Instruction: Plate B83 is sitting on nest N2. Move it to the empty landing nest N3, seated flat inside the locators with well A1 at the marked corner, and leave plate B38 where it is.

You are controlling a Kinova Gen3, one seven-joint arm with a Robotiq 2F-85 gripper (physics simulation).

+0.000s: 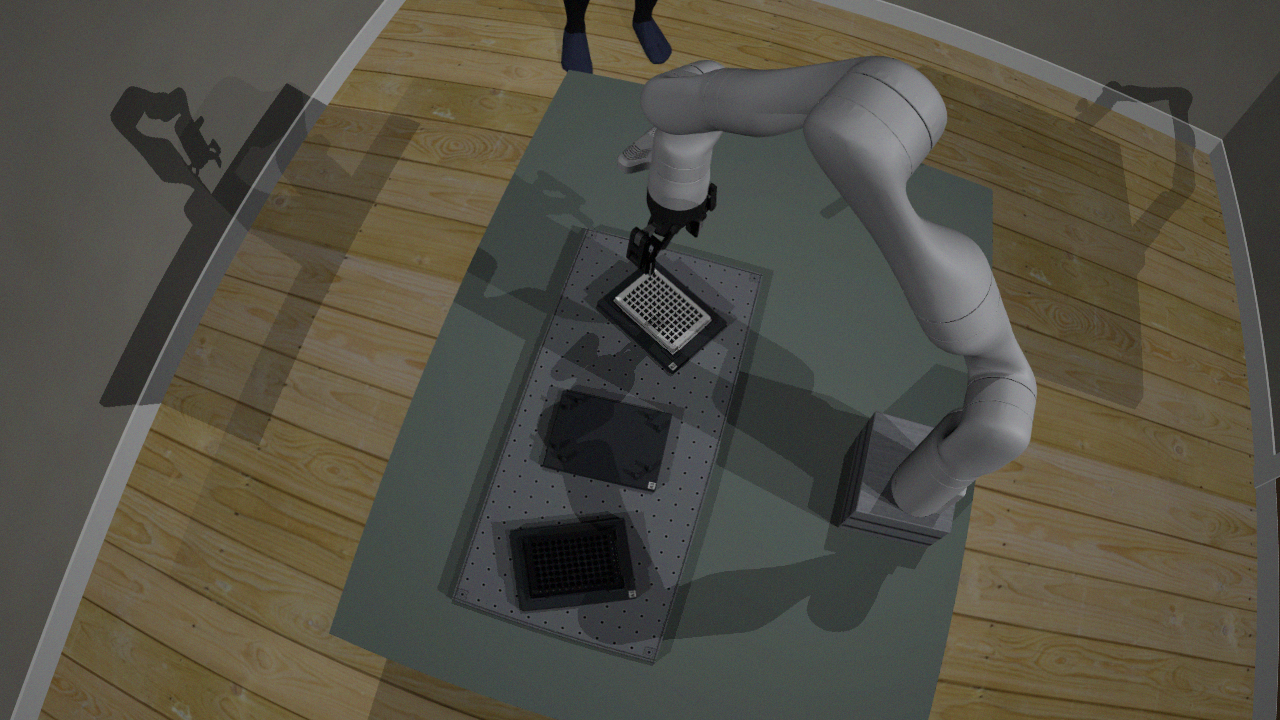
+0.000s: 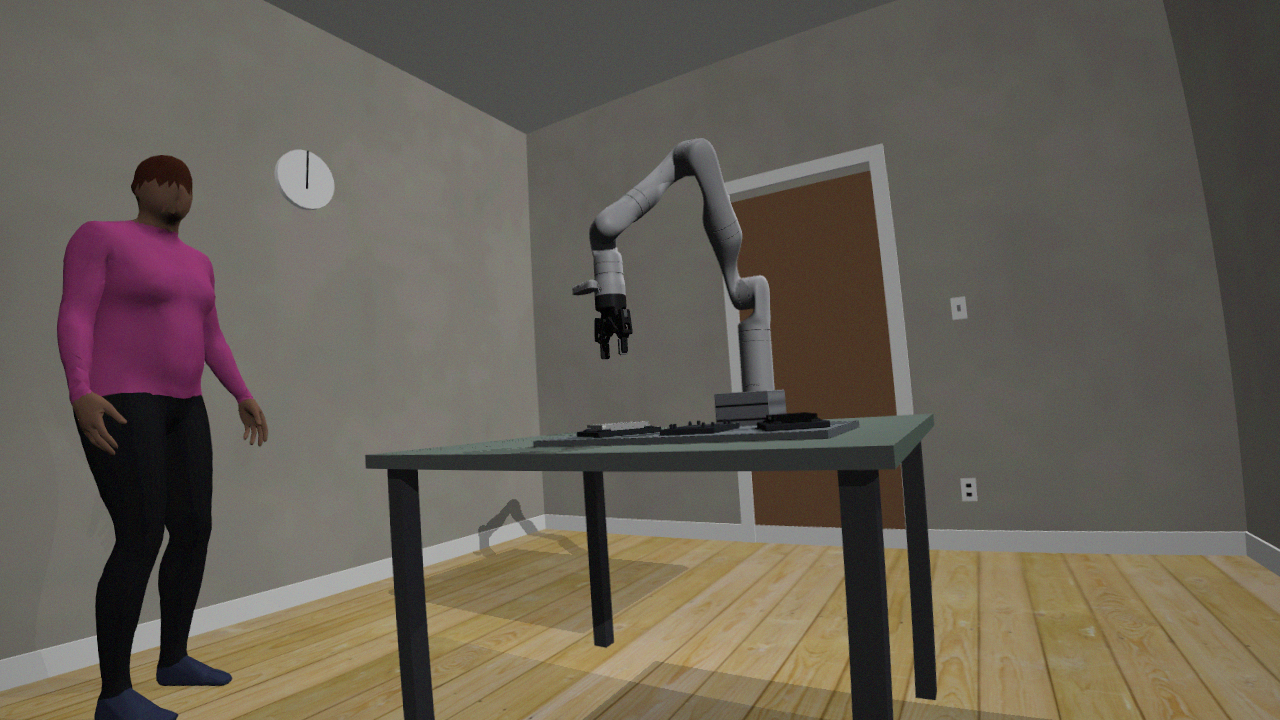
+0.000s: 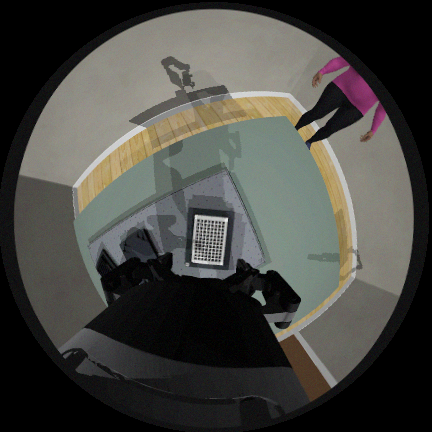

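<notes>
A white well plate [image 1: 663, 310] [image 2: 619, 426] [image 3: 210, 240] lies in a dark nest [image 1: 714, 324] [image 3: 210, 212] at one end of the board. An empty dark nest [image 1: 608, 438] [image 2: 698, 428] [image 3: 142, 245] with corner locators is in the middle; a small white mark [image 1: 651, 485] is at one corner. A black well plate [image 1: 572, 562] [image 2: 792, 417] [image 3: 105, 260] lies in the nest [image 1: 517, 559] at the other end. Plate and nest labels are unreadable. My gripper [image 1: 669, 248] [image 2: 614, 352] [image 3: 203, 263] is open and empty, pointing down high above the white plate's end of the board.
The perforated grey board [image 1: 689, 501] carries all three nests on the green table [image 1: 411, 537] [image 2: 644, 460]. The arm's base block [image 1: 895, 447] [image 2: 750, 404] stands beside the board. A person [image 2: 143, 313] [image 3: 355, 90] stands beyond the table's end.
</notes>
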